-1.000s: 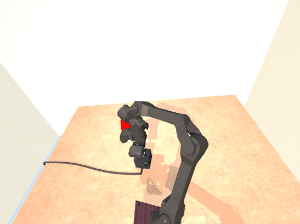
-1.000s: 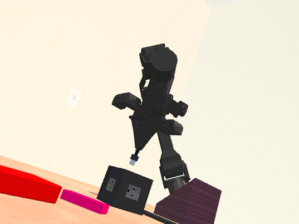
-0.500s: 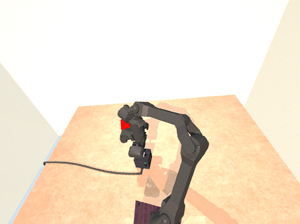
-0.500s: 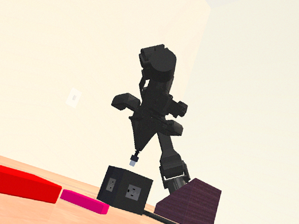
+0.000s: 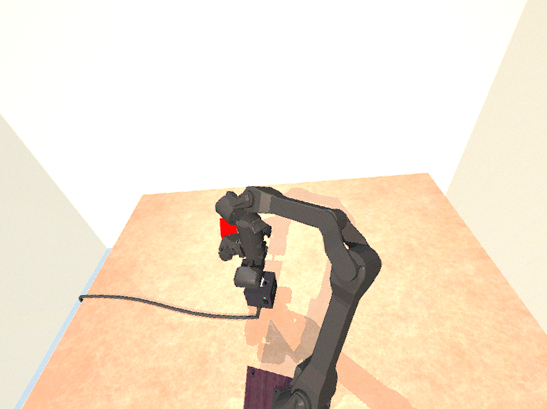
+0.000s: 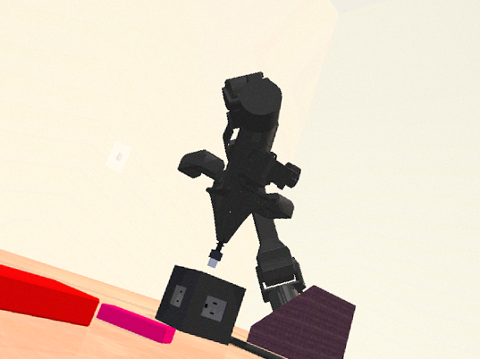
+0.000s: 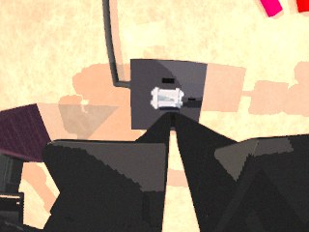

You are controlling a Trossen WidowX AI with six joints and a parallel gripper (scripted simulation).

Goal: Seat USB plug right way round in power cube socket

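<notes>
My gripper tip is now 20 mm above the USB plug. Round my gripper tip: red block 280 mm ahead, 170 mm to the left, 120 mm below; then pink block 170 mm ahead, 140 mm to the left, 120 mm below.
</notes>
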